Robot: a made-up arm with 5 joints.
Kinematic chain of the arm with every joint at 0, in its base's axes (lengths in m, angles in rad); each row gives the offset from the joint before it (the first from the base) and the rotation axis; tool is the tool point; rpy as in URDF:
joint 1: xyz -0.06 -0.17 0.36 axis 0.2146 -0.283 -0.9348
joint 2: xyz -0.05 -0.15 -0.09 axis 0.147 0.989 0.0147
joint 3: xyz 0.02 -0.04 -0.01 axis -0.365 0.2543 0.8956
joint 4: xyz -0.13 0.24 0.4 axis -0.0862 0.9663 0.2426
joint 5: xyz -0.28 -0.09 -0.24 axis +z
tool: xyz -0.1 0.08 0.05 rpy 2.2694 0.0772 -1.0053
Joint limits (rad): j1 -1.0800..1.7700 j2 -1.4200..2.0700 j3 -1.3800..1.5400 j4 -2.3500..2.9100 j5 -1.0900..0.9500
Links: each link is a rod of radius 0.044 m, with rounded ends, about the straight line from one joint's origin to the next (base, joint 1, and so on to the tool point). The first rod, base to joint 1, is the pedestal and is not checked.
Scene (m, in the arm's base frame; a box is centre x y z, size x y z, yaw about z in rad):
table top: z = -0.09
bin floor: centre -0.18 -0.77 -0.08 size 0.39 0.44 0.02 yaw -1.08
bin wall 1: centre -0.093 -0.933 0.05 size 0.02 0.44 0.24 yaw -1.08
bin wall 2: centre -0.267 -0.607 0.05 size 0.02 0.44 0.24 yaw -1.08
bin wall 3: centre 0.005 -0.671 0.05 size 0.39 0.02 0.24 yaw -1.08
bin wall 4: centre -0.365 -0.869 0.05 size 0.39 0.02 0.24 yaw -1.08
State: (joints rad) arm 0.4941 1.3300 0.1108 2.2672 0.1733
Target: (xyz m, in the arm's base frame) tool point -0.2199 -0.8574 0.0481
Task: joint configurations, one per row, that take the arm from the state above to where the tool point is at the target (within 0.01 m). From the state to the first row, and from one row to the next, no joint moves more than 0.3 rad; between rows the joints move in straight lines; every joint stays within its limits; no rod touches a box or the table.
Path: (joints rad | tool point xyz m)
1: 0.7612 1.2981 0.0291 2.3825 0.2230 | 0.3461 -0.7682 0.4897
2: 1.0283 1.2661 -0.0526 2.4979 0.2726 | 0.1651 -0.8555 0.4489
3: 1.2954 1.2342 -0.1343 2.6132 0.3223 | -0.0299 -0.8867 0.3884
4: 1.5625 1.2022 -0.2161 2.7285 0.3719 | -0.2199 -0.8574 0.3123
5: 1.5961 1.4054 -0.3133 2.6812 0.3992 | -0.2230 -0.8691 0.1783
6: 1.6296 1.6086 -0.4104 2.6339 0.4265 | -0.2199 -0.8574 0.0481

